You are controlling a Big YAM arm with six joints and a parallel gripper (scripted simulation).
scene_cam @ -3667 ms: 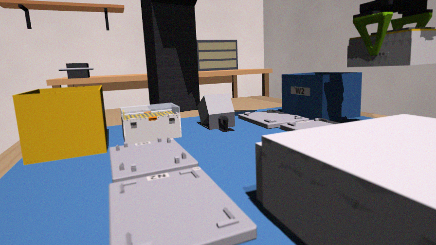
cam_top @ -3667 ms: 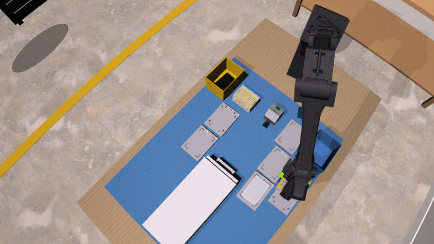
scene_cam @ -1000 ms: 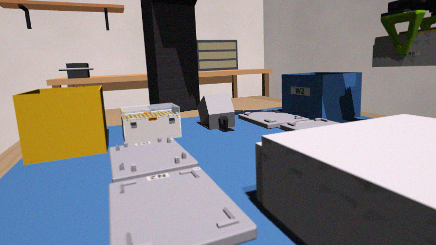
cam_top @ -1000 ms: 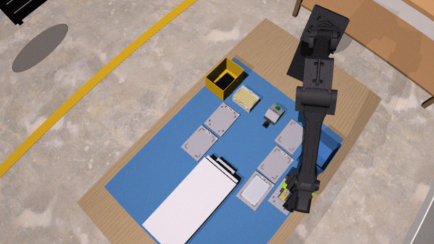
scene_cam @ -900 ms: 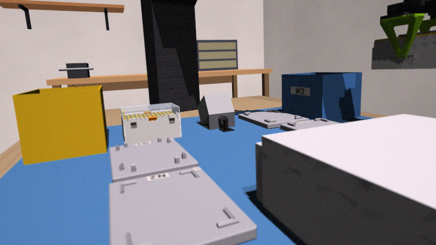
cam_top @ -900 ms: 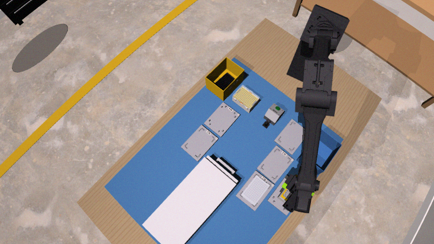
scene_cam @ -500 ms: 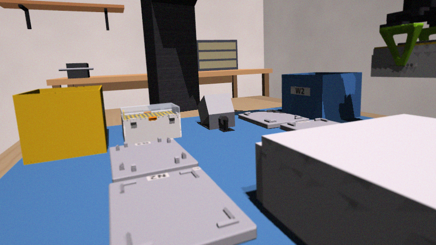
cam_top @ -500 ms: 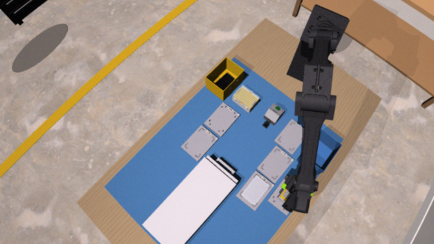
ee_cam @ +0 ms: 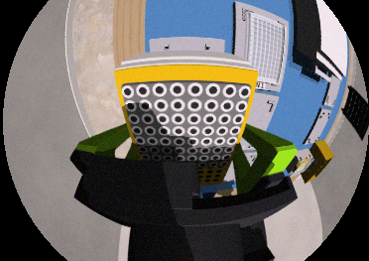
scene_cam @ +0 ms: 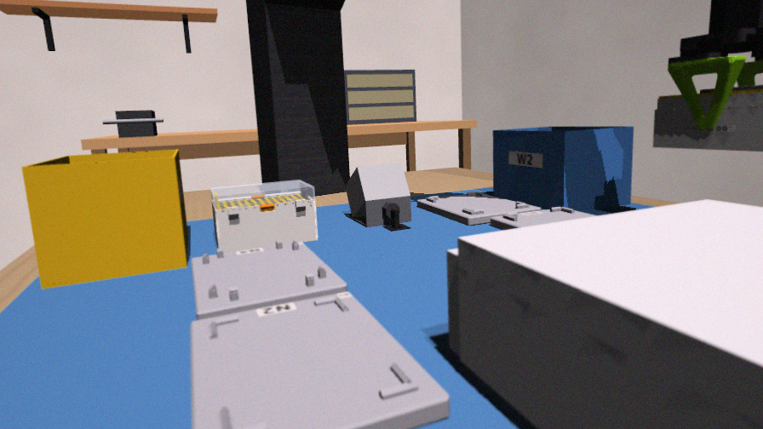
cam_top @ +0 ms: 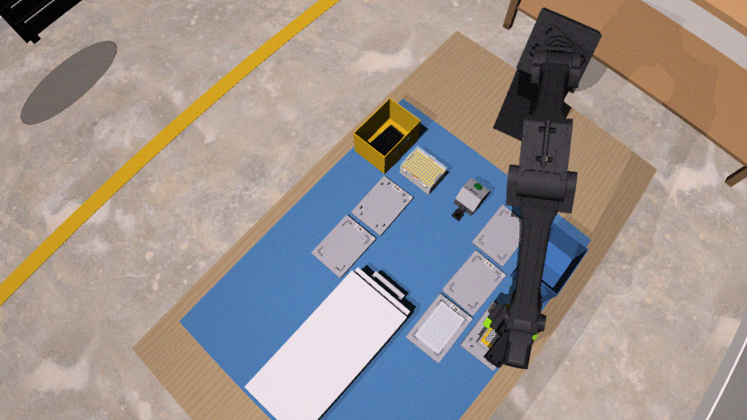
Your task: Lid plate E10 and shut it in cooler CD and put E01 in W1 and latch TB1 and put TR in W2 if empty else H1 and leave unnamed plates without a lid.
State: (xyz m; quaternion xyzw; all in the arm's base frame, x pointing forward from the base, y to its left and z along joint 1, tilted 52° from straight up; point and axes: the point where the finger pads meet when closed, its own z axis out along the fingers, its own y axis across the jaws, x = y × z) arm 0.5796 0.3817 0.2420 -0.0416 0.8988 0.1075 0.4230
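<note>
Now: the nest H1 12 cm below my hand. Also, from my hand: tip rack TR: 1 cm to the right, 1 cm above; then lid park LP: 22 cm to the right, 22 cm behind, 12 cm below; then blue bin W2: 26 cm behind, 9 cm below, 7 cm to the right.
</note>
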